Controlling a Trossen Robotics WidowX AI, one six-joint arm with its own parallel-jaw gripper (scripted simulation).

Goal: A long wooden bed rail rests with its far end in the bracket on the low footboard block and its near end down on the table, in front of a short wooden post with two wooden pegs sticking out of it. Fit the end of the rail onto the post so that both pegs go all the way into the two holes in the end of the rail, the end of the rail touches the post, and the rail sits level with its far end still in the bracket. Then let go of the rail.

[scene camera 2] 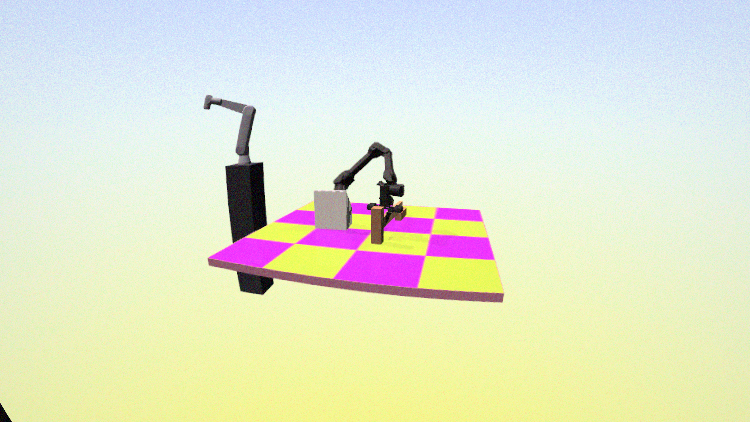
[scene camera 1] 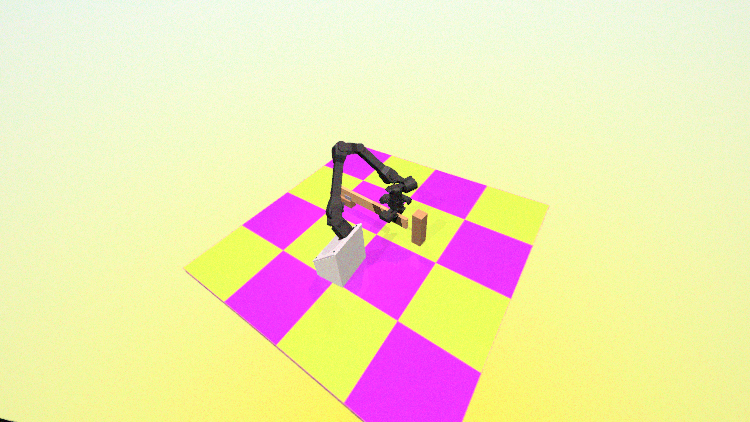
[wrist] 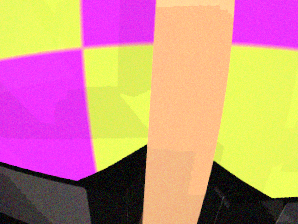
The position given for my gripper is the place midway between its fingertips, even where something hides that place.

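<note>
What I'm holding is a wooden rail [wrist: 191,53], and the gripper that has hold of it is mine, my gripper [wrist: 170,152].
</note>
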